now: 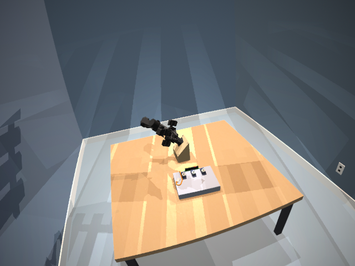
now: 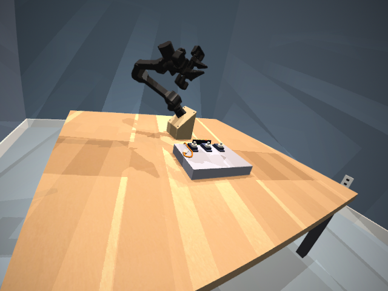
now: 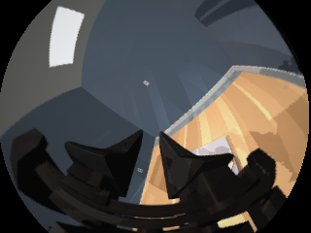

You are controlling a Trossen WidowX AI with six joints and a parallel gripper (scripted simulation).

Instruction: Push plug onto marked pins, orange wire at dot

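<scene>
Now: the red band 8 cm behind my gripper tip, 12 cm to the left of it and 33 cm below it. Round my gripper tip: dark pin strip 7 cm behind, 10 cm to the left, 34 cm below; then grey printed holder 8 cm ahead, 10 cm to the left, 38 cm below.
</scene>
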